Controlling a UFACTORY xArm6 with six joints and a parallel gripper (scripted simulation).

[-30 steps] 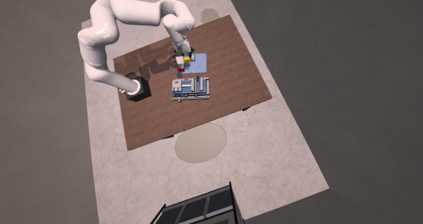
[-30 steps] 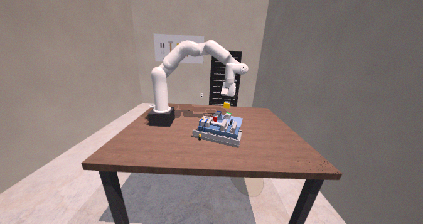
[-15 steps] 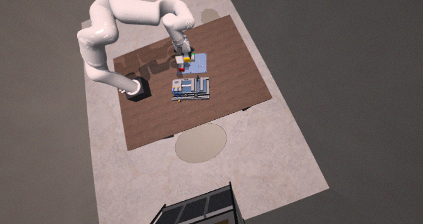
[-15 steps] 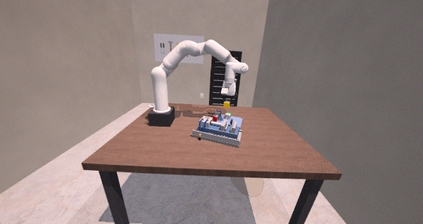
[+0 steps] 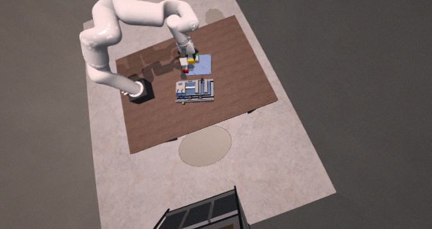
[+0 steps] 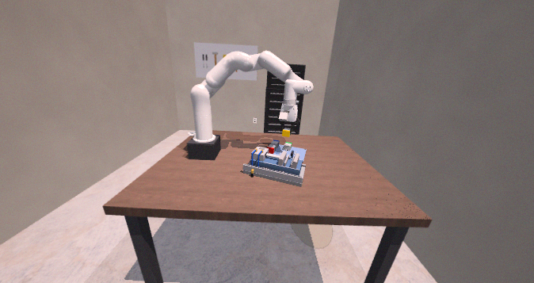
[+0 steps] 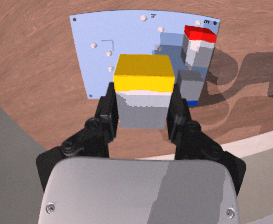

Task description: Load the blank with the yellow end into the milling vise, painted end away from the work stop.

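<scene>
My gripper is now 160 mm to the left of the dark rod and 90 mm above it. From my hand the other things lie so: yellow-ended blank (20 mm below); then red-ended blank (80 mm behind, 40 mm to the left, 150 mm below); then green-ended blank (40 mm ahead, 80 mm to the left, 150 mm below).
</scene>
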